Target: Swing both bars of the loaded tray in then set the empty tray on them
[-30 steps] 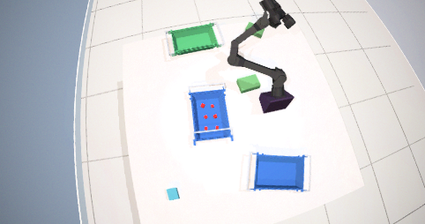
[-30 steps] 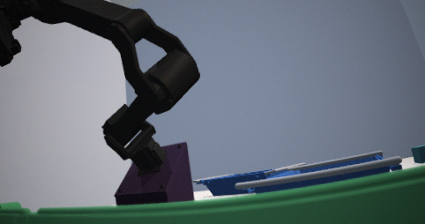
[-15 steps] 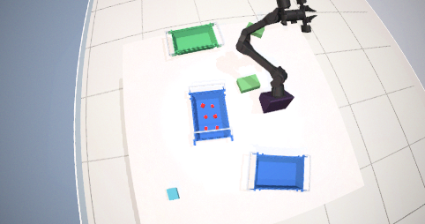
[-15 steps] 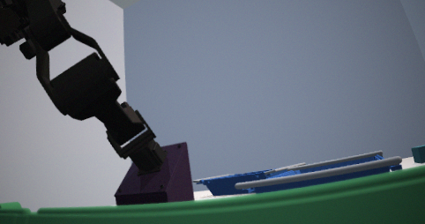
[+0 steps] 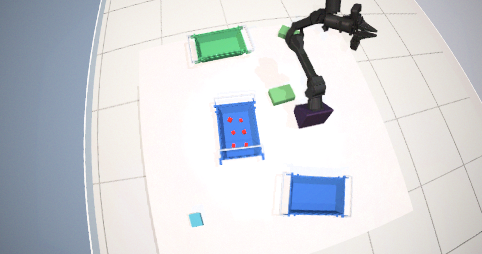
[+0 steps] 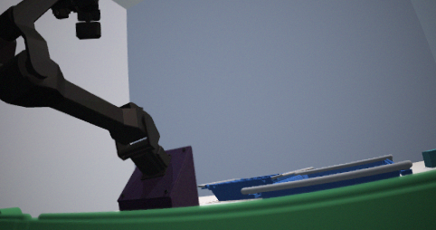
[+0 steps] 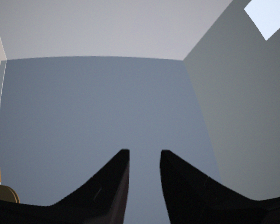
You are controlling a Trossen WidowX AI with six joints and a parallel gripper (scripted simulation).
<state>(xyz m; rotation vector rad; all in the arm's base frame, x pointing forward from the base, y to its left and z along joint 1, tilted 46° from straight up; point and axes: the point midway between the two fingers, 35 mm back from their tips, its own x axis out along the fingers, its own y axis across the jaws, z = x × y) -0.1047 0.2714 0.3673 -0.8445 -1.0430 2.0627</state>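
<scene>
Right now my gripper tip is 530 mm above the blue tray, 430 mm to the right of it and 260 mm short of it. The rest, counted from my gripper tip: cyan block (810 mm ahead, 560 mm below, 380 mm to the left).
</scene>
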